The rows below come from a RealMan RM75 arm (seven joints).
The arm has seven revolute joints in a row. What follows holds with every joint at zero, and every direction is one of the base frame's.
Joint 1 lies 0.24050 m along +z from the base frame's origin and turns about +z.
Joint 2 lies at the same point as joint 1 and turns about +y.
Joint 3 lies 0.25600 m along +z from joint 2 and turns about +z.
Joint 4 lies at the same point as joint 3 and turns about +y.
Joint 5 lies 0.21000 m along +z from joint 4 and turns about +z.
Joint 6 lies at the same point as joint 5 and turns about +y.
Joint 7 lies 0.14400 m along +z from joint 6 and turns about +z.
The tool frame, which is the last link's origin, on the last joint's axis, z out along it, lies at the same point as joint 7; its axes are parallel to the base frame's.
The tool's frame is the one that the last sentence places.
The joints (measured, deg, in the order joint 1, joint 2, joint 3, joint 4, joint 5, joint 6, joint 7), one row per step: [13.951, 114.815, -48.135, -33.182, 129.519, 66.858, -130.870]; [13.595, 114.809, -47.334, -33.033, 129.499, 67.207, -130.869]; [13.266, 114.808, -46.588, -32.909, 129.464, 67.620, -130.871]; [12.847, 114.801, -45.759, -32.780, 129.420, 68.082, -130.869]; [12.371, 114.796, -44.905, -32.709, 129.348, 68.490, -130.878]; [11.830, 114.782, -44.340, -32.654, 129.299, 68.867, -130.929]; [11.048, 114.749, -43.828, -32.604, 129.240, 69.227, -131.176]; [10.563, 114.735, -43.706, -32.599, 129.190, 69.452, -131.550]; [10.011, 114.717, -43.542, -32.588, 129.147, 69.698, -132.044]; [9.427, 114.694, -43.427, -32.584, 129.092, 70.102, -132.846]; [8.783, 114.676, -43.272, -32.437, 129.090, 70.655, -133.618]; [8.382, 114.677, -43.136, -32.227, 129.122, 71.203, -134.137]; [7.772, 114.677, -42.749, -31.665, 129.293, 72.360, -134.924]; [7.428, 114.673, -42.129, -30.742, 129.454, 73.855, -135.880]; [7.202, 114.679, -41.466, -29.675, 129.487, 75.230, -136.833]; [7.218, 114.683, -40.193, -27.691, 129.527, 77.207, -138.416]
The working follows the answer.
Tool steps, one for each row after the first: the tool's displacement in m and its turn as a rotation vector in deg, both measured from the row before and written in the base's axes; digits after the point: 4 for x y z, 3 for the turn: [0.0032, -0.0033, 0.0024, 0.618, 0.259, -0.443]; [0.0026, -0.0031, 0.0022, 0.571, 0.223, -0.311]; [0.0032, -0.0039, 0.0025, 0.638, 0.230, -0.389]; [0.0034, -0.0042, 0.0027, 0.669, 0.165, -0.471]; [0.0032, -0.0043, 0.0018, 0.452, 0.054, -0.435]; [0.0044, -0.0059, 0.0017, 0.446, -0.182, -0.668]; [0.0022, -0.0034, 0.0004, 0.146, -0.384, -0.316]; [0.0026, -0.0040, 0.0006, 0.209, -0.492, -0.385]; [0.0022, -0.0042, 0.0004, 0.217, -0.820, -0.237]; [0.0026, -0.0050, 0.0002, 0.232, -0.660, -0.255]; [0.0014, -0.0035, -0.0002, 0.169, -0.337, -0.046]; [0.0023, -0.0061, -0.0002, 0.443, -0.270, 0.025]; [0.0014, -0.0053, -0.0006, 0.570, -0.180, 0.302]; [0.0015, -0.0048, -0.0013, 0.467, -0.119, 0.194]; [0.0019, -0.0057, -0.0024, 0.886, -0.025, 0.210]
Tool pose at each row, in the base's axes (x y z in m, rotation vector in deg; rounded; the steps above come from the unrounded poses): [0.3540, 0.3243, 0.1208, -92.935, 28.493, 48.609]; [0.3571, 0.3210, 0.1232, -92.115, 28.711, 48.576]; [0.3598, 0.3178, 0.1254, -91.399, 28.823, 48.604]; [0.3629, 0.3140, 0.1279, -90.591, 28.966, 48.587]; [0.3664, 0.3098, 0.1305, -89.747, 29.106, 48.456]; [0.3696, 0.3054, 0.1323, -89.153, 29.246, 48.231]; [0.3740, 0.2995, 0.1341, -88.561, 29.390, 47.635]; [0.3762, 0.2961, 0.1345, -88.443, 29.272, 47.103]; [0.3788, 0.2922, 0.1350, -88.276, 29.095, 46.441]; [0.3810, 0.2880, 0.1355, -88.264, 28.565, 45.628]; [0.3836, 0.2830, 0.1356, -88.176, 28.160, 44.934]; [0.3850, 0.2795, 0.1354, -88.114, 27.868, 44.651]; [0.3873, 0.2735, 0.1352, -87.799, 27.448, 44.514]; [0.3887, 0.2681, 0.1346, -87.433, 26.836, 44.680]; [0.3902, 0.2633, 0.1333, -87.104, 26.394, 44.795]; [0.3921, 0.2577, 0.1309, -86.361, 25.823, 45.048]

